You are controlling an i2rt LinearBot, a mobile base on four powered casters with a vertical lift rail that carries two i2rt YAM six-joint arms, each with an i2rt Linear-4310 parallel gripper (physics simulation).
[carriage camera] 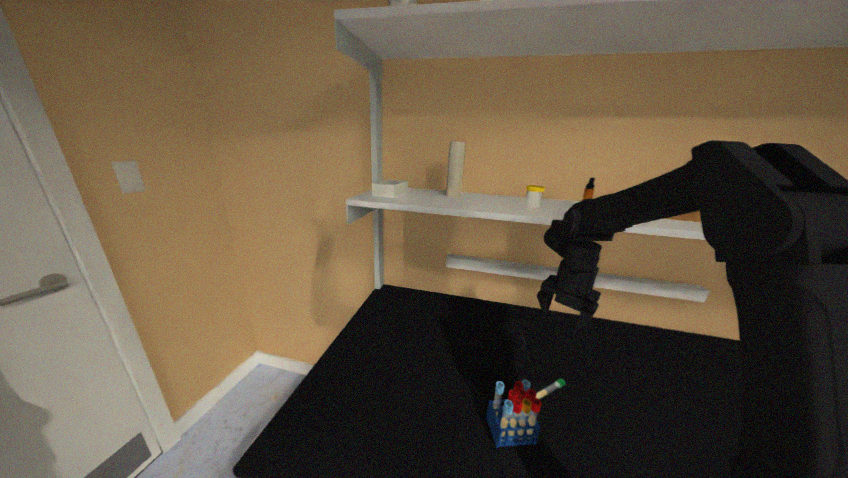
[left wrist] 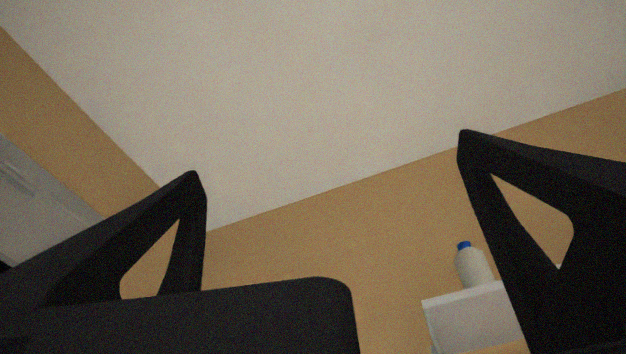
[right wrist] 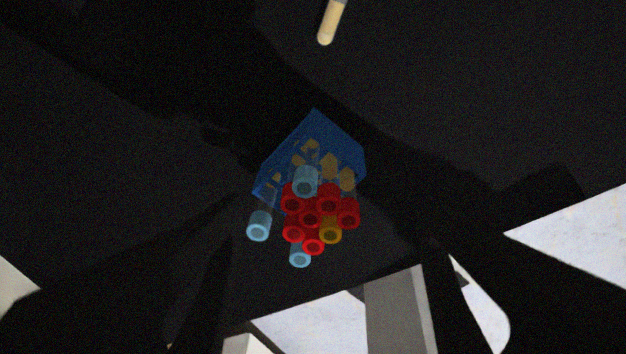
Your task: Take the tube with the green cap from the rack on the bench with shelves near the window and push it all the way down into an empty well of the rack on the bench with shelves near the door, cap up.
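Frame: origin at the left arm's base, x left, y back, z up, level; centimetres.
Where they show: left gripper, fingertip midpoint: (left wrist: pixel 328 164); right gripper, fingertip midpoint: (carriage camera: pixel 558 325) (right wrist: pixel 330 209).
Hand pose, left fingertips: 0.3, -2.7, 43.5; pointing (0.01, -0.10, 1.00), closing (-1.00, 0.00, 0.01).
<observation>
Each offset is from my left fingertips to the top centre of the thing, as dx, dy, dz. "spot": to the spot under its first point. Level surfaces: height alone.
The green-capped tube {-73.2, -38.6, -62.3} (carriage camera: pixel 549 388) (right wrist: pixel 332 20) lies on its side on the black bench top, behind the rack in the carriage view and apart from it in the right wrist view, where its rounded end shows and its cap is out of frame. The blue rack {-58.9, -28.5, -58.5} (carriage camera: pixel 497 436) (right wrist: pixel 325 127) stands upright, holding several tubes with red, light blue and amber caps. My right gripper (carriage camera: pixel 565 313) (right wrist: pixel 330 209) is partly open and empty, high above the bench, pointing down over the rack area. My left gripper (left wrist: pixel 328 164) is wide open and empty, away from the bench.
The black bench {dz -64.2} (carriage camera: pixel 368 409) has shelves behind it. A shelf {dz -18.5} (carriage camera: pixel 433 204) bears a box {spot: -27.5, -70.3, -15.6} (carriage camera: pixel 390 188), a tall cylinder {spot: -48.6, -74.1, -9.2} (carriage camera: pixel 456 169), a yellow-lidded jar {spot: -70.6, -62.7, -15.2} (carriage camera: pixel 534 196) and an amber bottle {spot: -87.2, -63.8, -13.0} (carriage camera: pixel 588 190). A door (carriage camera: pixel 35 356) is at the left. A blue-capped bottle {spot: -29.2, -70.2, +36.2} (left wrist: pixel 472 267) stands on a high shelf (left wrist: pixel 470 315).
</observation>
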